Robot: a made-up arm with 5 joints.
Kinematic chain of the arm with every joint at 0, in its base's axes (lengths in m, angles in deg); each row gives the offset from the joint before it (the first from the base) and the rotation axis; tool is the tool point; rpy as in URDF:
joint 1: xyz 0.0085 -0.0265 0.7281 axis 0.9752 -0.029 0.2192
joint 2: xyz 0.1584 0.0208 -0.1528 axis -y
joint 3: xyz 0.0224 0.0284 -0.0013 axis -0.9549 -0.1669 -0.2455
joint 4: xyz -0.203 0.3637 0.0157 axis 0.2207 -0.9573 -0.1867
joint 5: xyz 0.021 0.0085 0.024 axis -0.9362 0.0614 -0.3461
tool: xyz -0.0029 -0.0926 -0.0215 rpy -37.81 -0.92 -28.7
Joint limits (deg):
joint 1: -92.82..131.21
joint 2: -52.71..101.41
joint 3: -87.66..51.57
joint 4: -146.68..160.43
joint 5: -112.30..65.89
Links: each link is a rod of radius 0.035 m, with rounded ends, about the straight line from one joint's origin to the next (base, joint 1, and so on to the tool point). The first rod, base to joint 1, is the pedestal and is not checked.
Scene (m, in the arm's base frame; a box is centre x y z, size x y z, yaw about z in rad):
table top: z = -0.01
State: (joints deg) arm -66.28 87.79 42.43 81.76 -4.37
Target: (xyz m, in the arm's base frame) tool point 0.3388 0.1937 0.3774
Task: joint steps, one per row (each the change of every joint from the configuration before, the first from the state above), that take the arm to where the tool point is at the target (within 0.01 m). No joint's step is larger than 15 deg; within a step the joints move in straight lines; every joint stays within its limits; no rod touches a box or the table.
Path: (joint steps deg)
1: 13.24 0.24 -2.63 -0.03 0.68
2: 13.24 0.25 -2.63 -0.04 0.68
3: 13.24 0.24 -2.63 -0.03 0.68
4: 13.24 0.25 -2.63 -0.04 0.68

